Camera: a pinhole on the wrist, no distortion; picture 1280 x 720 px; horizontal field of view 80.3 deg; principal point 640.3 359.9 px. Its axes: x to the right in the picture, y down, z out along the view. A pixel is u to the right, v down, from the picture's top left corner.
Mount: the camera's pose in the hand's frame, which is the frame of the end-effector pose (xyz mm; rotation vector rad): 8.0 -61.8 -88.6 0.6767 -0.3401 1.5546
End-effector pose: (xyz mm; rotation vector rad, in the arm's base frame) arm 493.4 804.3 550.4 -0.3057 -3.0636 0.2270
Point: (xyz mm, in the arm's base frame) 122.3 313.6 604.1
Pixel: 113.7 65.8
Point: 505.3 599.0 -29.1
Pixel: 1161.2 654.7
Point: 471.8 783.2 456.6
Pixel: outside the picture
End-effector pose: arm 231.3 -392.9 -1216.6 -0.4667 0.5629 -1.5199
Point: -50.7 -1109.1 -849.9
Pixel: outside the picture
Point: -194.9 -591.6 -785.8
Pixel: 155.1 235.2
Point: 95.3 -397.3 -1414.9
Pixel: behind the camera
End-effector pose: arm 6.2 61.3 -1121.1 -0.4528 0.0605 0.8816
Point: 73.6 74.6 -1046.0
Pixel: 1139.8 372.4
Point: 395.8 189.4 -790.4
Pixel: 660.7 143.1
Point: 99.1 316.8 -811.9
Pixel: 1231.6 198.9
